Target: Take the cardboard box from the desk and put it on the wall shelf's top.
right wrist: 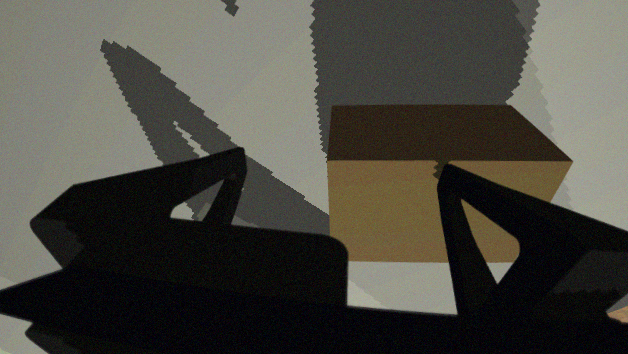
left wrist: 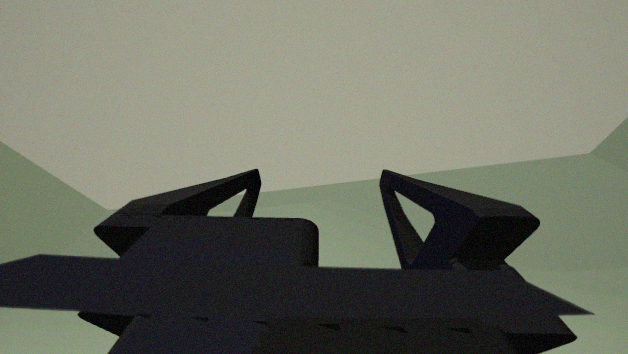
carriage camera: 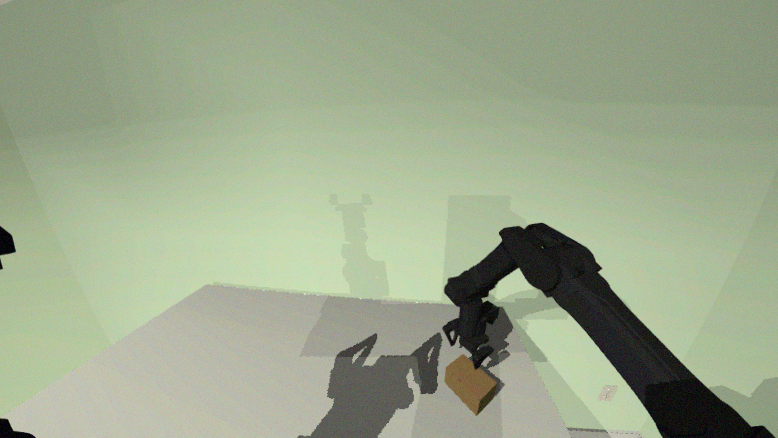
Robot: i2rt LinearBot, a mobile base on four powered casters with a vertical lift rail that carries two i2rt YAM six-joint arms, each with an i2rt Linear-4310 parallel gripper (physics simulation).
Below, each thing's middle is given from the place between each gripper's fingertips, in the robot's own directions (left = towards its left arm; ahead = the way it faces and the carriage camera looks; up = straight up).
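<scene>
Brown cardboard box (carriage camera: 475, 388): 3 cm below my right hand and 6 cm behind it.
Relative to my left hand, the brown cardboard box is 65 cm below, 56 cm to the right and 33 cm ahead.
</scene>
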